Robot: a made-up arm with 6 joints.
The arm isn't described. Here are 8 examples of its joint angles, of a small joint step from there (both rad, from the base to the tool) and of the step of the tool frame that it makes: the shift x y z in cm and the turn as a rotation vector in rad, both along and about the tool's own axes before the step.
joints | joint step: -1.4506 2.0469 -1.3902 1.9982 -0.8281 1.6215 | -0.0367 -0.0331 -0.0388 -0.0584 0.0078 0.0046
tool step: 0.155 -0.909 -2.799 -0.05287 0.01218 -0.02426
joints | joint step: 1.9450 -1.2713 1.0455 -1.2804 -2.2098 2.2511 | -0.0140 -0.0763 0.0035 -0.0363 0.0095 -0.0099
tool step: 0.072 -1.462 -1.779 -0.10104 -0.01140 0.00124
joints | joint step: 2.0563 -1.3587 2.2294 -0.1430 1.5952 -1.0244 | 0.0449 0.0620 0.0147 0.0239 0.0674 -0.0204
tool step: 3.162 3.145 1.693 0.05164 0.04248 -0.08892
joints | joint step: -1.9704 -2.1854 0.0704 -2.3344 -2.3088 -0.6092 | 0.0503 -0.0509 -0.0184 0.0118 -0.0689 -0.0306
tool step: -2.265 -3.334 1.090 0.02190 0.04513 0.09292
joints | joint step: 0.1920 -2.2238 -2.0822 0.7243 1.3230 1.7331 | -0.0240 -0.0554 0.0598 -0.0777 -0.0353 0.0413
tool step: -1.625 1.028 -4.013 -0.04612 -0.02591 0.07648
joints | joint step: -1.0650 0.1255 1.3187 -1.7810 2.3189 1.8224 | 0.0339 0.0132 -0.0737 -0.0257 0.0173 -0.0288
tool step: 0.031 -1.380 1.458 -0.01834 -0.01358 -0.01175
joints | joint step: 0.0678 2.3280 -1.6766 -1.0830 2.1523 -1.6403 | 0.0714 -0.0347 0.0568 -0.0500 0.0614 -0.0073
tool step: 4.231 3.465 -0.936 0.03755 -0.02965 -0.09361
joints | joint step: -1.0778 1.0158 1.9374 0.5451 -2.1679 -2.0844 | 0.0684 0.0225 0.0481 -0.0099 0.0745 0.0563
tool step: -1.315 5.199 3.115 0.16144 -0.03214 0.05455
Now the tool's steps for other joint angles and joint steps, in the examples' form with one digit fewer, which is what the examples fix.
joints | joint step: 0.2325 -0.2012 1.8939 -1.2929 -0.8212 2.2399 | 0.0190 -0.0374 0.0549 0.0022 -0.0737 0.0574
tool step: 2.33 -1.54 1.91 -0.0060 -0.1105 -0.0356
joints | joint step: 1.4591 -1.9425 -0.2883 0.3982 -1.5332 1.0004 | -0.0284 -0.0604 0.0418 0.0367 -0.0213 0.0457
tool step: -0.98 0.23 -0.27 -0.0055 -0.0151 -0.0358
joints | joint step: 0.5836 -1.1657 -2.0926 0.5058 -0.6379 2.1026 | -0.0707 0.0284 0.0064 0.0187 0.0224 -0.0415
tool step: -1.92 0.96 0.64 -0.0274 0.0730 -0.0354
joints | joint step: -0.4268 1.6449 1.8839 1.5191 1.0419 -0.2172 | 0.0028 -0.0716 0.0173 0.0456 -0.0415 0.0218
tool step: -2.00 -2.26 -0.58 0.0273 -0.0751 0.1161
